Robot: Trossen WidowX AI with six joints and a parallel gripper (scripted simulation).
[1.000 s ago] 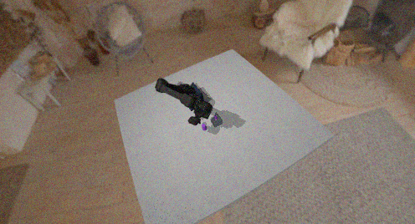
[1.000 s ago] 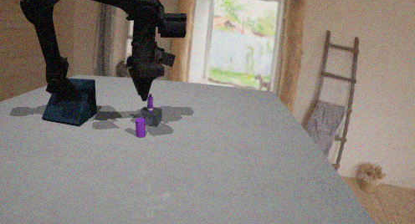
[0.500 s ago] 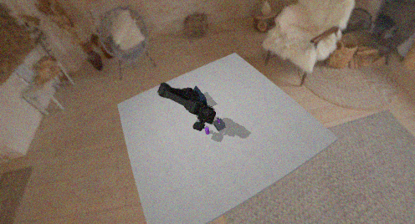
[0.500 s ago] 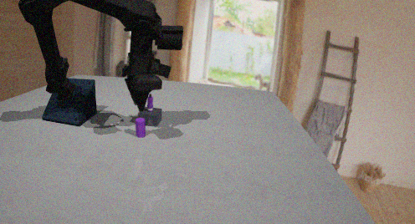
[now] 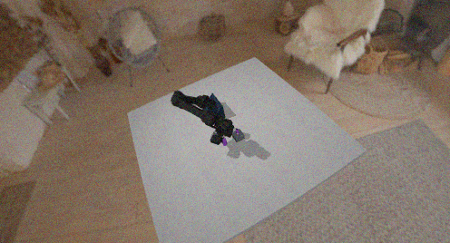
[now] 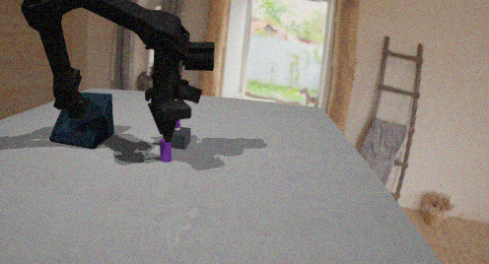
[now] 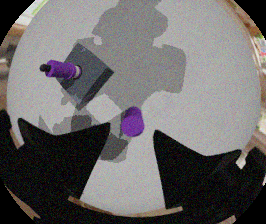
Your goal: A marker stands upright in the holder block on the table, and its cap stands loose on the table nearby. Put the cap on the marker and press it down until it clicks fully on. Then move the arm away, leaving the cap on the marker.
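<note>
Right now the purple cap is 30 mm below my gripper tip. Round my gripper tip: purple marker (100 mm to the left, 10 mm above); then holder block (100 mm to the left, 40 mm below).
</note>
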